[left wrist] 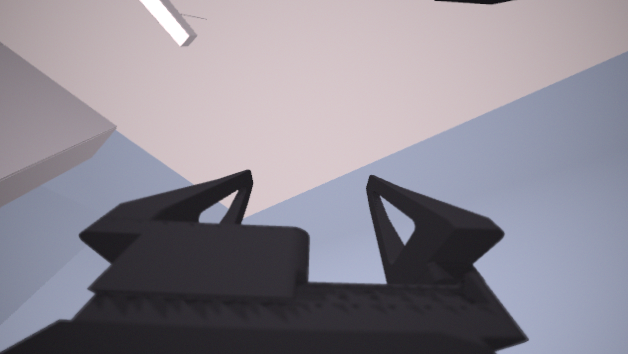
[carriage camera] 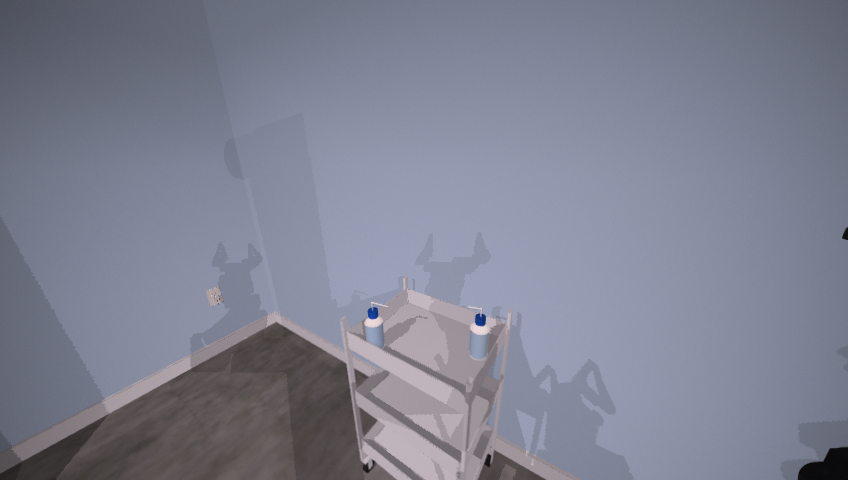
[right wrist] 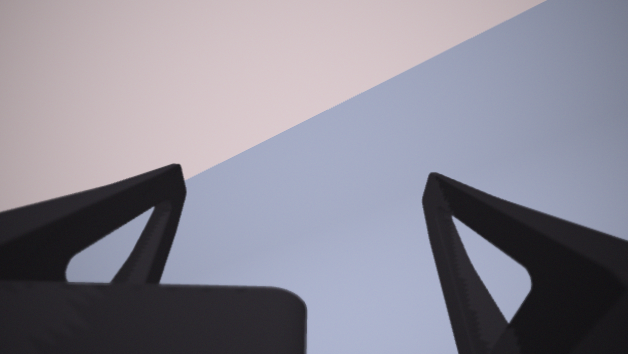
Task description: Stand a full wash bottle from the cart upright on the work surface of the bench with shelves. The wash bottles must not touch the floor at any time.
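Places are measured from the left arm's base along level axes (x ahead, y left, z up), in millimetres.
Pixels of known places: left gripper, fingertip midpoint: (left wrist: 310, 178); right gripper, fingertip midpoint: (right wrist: 305, 182).
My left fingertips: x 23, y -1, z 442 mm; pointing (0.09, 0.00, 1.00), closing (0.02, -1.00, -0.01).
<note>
Behind a point stands the place of what it marks.
A white three-tier cart (carriage camera: 410, 371) {x 470, y -291, z -170 mm} stands at the lower middle of the carriage view. Two wash bottles with blue caps, white shoulders and light blue bodies stand upright on its top tray: one bottle (carriage camera: 374, 331) {x 593, y -174, z -132 mm} at the left side, the other bottle (carriage camera: 479, 340) {x 549, y -499, z -137 mm} at the right side. Both look filled. My left gripper (left wrist: 310, 178) {x 23, y -1, z 443 mm} is open and empty, pointing up toward the ceiling and wall. My right gripper (right wrist: 305, 182) {x 28, y -655, z 437 mm} is open and empty, also pointing up at wall and ceiling. Both are away from the bottles. The bench with shelves does not show in these views.
Blue walls (carriage camera: 565, 148) {x 654, y -723, z 413 mm} meet in a corner behind the cart, with a white baseboard (carriage camera: 142, 387) {x 1006, y 1255, z -831 mm} along the grey floor (carriage camera: 238, 428) {x 806, y 591, z -878 mm}. A wall socket (carriage camera: 214, 296) {x 1383, y 1022, z -477 mm} is at the left. A pale cabinet top (left wrist: 45, 125) {x 254, y 1220, z 1035 mm} and a ceiling lamp (left wrist: 167, 21) {x -111, y 573, z 1199 mm} show in the left wrist view.
</note>
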